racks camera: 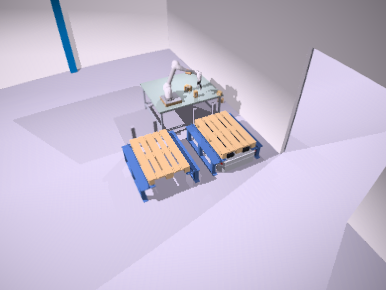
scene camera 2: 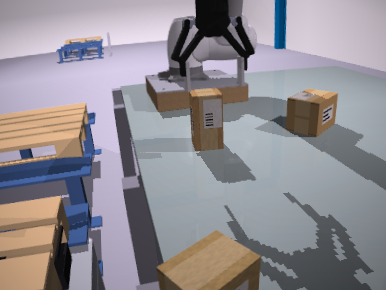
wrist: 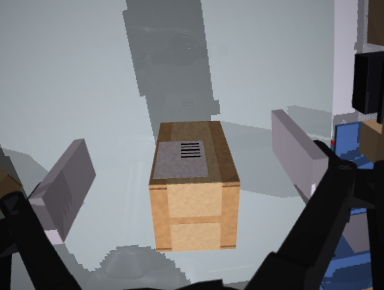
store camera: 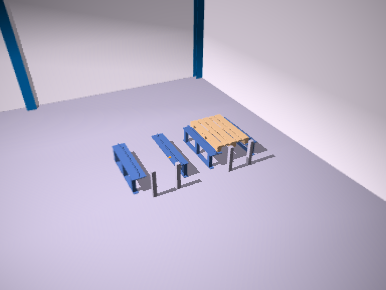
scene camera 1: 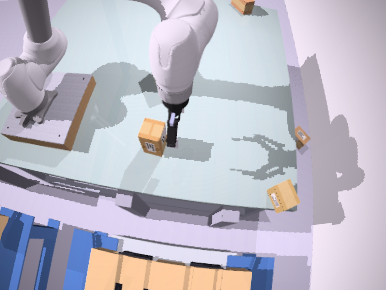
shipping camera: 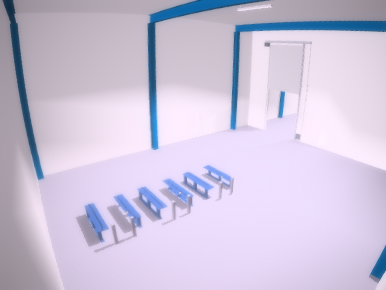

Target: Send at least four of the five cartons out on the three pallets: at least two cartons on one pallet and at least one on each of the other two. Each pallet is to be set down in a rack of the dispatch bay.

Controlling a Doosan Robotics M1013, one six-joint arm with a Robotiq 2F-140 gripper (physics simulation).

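Places are measured from the arm's base along level axes (x ahead, y left, z up), in millimetres.
Pixels of known places: gripper, fingertip midpoint: [racks camera: 199, 88] [scene camera 2: 215, 87] [wrist: 179, 144]; arm's base at its link origin: [racks camera: 169, 98] [scene camera 1: 36, 105].
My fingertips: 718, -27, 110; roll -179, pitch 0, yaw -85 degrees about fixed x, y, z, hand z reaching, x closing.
Ahead of a thing's pixels: the offset from my fingertips to its top centre, as dx, dy, dz. "spot": to the spot under its first point. Level surfaces: height alone.
My gripper [scene camera 1: 171, 143] [scene camera 2: 214, 76] [wrist: 179, 144] is open above an upright carton {-93, -7, -32} [scene camera 1: 151, 137] [scene camera 2: 207, 120] [wrist: 195, 200], which stands between the finger lines in the wrist view. A second carton {-144, +353, -83} [scene camera 2: 311, 114] stands farther right, mostly hidden by the arm in scene camera 1. A third carton {+462, -117, -108} [scene camera 1: 283, 196] [scene camera 2: 210, 262] is at the table's near right corner. A small carton {+894, +609, -836} [scene camera 1: 302, 135] is by the right edge, a fifth carton {spot: +173, +1062, -128} [scene camera 1: 243, 6] at the far edge. Bare pallets [racks camera: 142, 157] [racks camera: 207, 136] [store camera: 202, 131] lie in racks. Dispatch bay racks [shipping camera: 151, 197] hold no pallets.
The arm's base block [scene camera 1: 82, 112] [scene camera 2: 227, 96] stands on the glass-topped table {dz -188} [scene camera 1: 225, 187]. A low pale vehicle [racks camera: 237, 161] is under the right pallet beside the table. A rack without a pallet {dz -590} [store camera: 125, 160] stands in the store. Grey posts [shipping camera: 174, 211] stand by the dispatch racks.
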